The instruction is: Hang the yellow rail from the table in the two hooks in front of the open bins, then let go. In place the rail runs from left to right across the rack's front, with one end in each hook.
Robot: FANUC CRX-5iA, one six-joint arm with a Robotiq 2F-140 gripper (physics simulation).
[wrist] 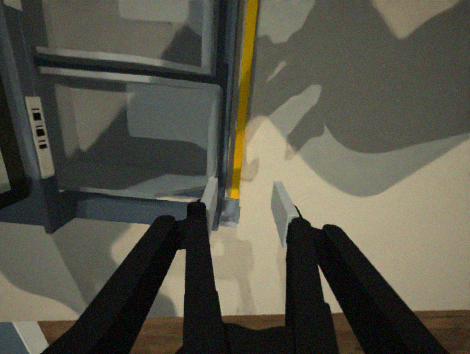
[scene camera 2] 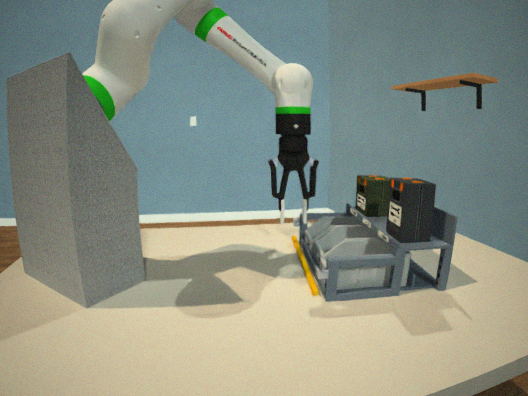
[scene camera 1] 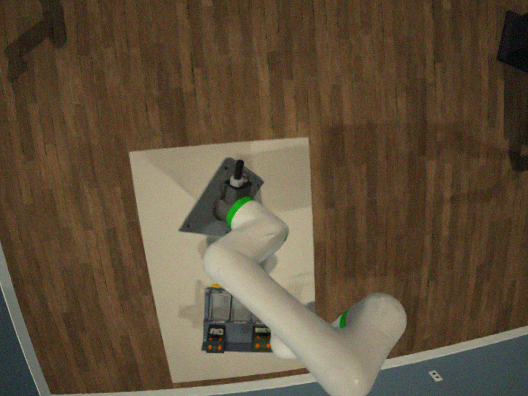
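Where they show: gripper, fingertip midpoint: (wrist: 244, 192) (scene camera 2: 293, 222); arm's base at its link origin: (scene camera 2: 68, 123) (scene camera 1: 228, 202).
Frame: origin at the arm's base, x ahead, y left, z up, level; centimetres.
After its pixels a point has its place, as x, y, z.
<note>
The yellow rail (scene camera 1: 216, 285) {51.9, 1.1, -33.6} (scene camera 2: 304, 265) {50.7, 12.8, -33.4} (wrist: 244, 95) {49.9, 21.5, -33.4} lies on the table, low along the rack's front, below the level of the near hook (scene camera 2: 322, 274) {53.2, -4.4, -28.4} in scene camera 2. In the wrist view one rail end stops at a hook (wrist: 230, 211) {48.9, 33.2, -28.9}; whether it reaches under the hook is hidden. The open bins (scene camera 1: 220, 306) {64.0, 5.2, -33.5} (scene camera 2: 350, 244) {60.4, 9.5, -27.1} (wrist: 170, 115) sit behind the rail in the rack (scene camera 1: 237, 336) {74.2, 16.6, -24.2} (scene camera 2: 362, 261) {60.7, -3.1, -26.3} (wrist: 135, 209) {57.6, 33.3, -25.9}. My gripper (scene camera 2: 293, 212) {48.0, 30.3, -27.8} (wrist: 244, 192) {48.0, 30.3, -27.8} is part open and empty, pointing down, above the rack's far front corner and higher than the rail. The arm hides it in scene camera 1.
A dark box (scene camera 1: 215, 339) {68.6, 5.2, -13.0} (scene camera 2: 411, 210) {71.0, 1.2, -17.5} and a green box (scene camera 1: 261, 339) {66.7, 27.1, -14.7} (scene camera 2: 372, 196) {68.1, 23.4, -18.9} stand on the rack's upper level. The grey wedge-shaped arm base (scene camera 1: 205, 210) {3.0, -7.0, 7.0} (scene camera 2: 105, 200) {13.2, -6.8, -15.2} stands opposite the rack's front on the pale table (scene camera 1: 175, 350) {98.0, -15.5, -34.4} (scene camera 2: 200, 350) {34.5, -21.6, -34.4} (wrist: 400, 250) {24.7, 36.8, -34.4}. A wall shelf (scene camera 2: 445, 82) hangs at the right.
</note>
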